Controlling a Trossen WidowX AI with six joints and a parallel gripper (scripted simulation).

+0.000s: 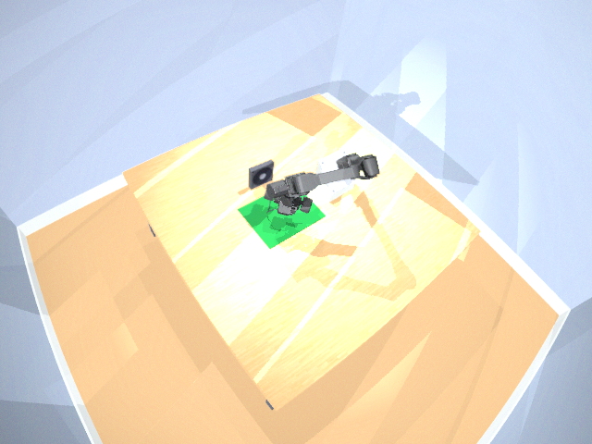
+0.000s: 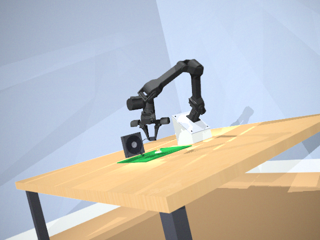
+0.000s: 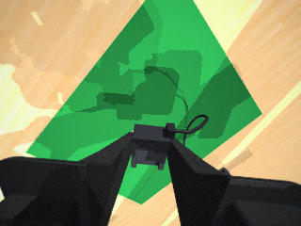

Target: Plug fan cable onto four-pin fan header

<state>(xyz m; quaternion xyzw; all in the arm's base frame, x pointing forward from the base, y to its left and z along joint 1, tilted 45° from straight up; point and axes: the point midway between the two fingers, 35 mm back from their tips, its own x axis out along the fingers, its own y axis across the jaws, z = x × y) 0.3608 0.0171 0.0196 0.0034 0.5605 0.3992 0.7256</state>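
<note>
Right now the green board is 9 cm below my gripper tip, 4 cm to the right of it and 3 cm behind it. The rest, counted from my gripper tip: white four-pin header (8 cm below, 5 cm behind, 3 cm to the right); then black fan (22 cm to the right, 6 cm behind, 2 cm below); then dark fan plug (1 cm to the right, 1 cm behind).
</note>
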